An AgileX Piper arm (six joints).
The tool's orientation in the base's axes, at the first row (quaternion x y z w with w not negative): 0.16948 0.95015 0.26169 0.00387
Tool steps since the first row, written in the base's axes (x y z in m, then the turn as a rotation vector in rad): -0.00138 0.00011 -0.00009 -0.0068 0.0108 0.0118; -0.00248 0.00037 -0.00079 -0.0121 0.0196 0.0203; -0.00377 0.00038 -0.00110 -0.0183 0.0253 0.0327; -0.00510 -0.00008 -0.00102 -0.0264 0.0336 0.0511; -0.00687 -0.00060 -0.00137 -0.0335 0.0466 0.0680; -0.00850 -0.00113 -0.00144 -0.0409 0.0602 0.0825; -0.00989 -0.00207 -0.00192 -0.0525 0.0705 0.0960; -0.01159 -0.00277 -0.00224 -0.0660 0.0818 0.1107; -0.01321 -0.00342 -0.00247 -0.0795 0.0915 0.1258; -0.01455 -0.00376 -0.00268 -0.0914 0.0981 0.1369; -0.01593 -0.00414 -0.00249 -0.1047 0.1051 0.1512
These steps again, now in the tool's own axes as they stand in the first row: 0.00133 -0.00040 0.00000 0.0109 0.0124 -0.0055; 0.00239 -0.00089 0.00063 0.0194 0.0220 -0.0090; 0.00359 -0.00145 0.00078 0.0281 0.0308 -0.0174; 0.00470 -0.00221 0.00035 0.0399 0.0441 -0.0300; 0.00617 -0.00337 0.00022 0.0522 0.0607 -0.0388; 0.00753 -0.00435 -0.00013 0.0648 0.0765 -0.0453; 0.00849 -0.00579 -0.00032 0.0801 0.0879 -0.0529; 0.00984 -0.00706 -0.00055 0.0977 0.1000 -0.0613; 0.01114 -0.00821 -0.00083 0.1148 0.1110 -0.0708; 0.01228 -0.00902 -0.00095 0.1291 0.1180 -0.0783; 0.01347 -0.00967 -0.00143 0.1450 0.1265 -0.0884
